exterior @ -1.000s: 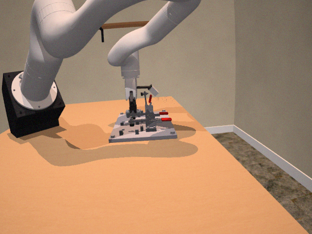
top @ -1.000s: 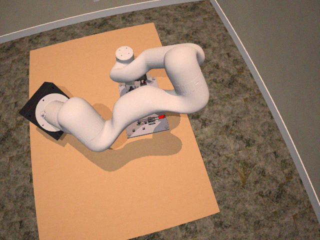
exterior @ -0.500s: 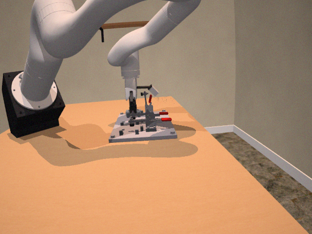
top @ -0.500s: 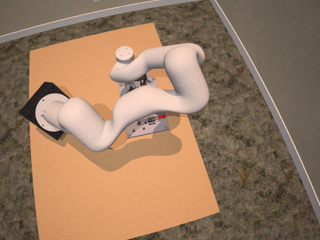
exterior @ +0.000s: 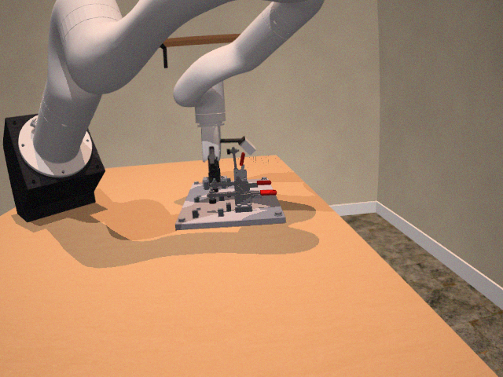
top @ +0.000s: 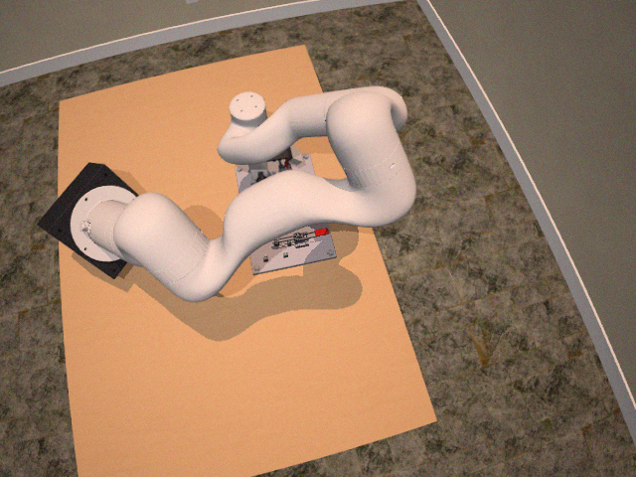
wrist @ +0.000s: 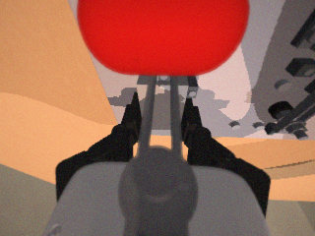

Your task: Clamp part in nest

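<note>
Now: the grey block 10 mm below my hand. Also, from my hand: grey fixture plate (20 mm ahead, 120 mm to the right, 40 mm below).
</note>
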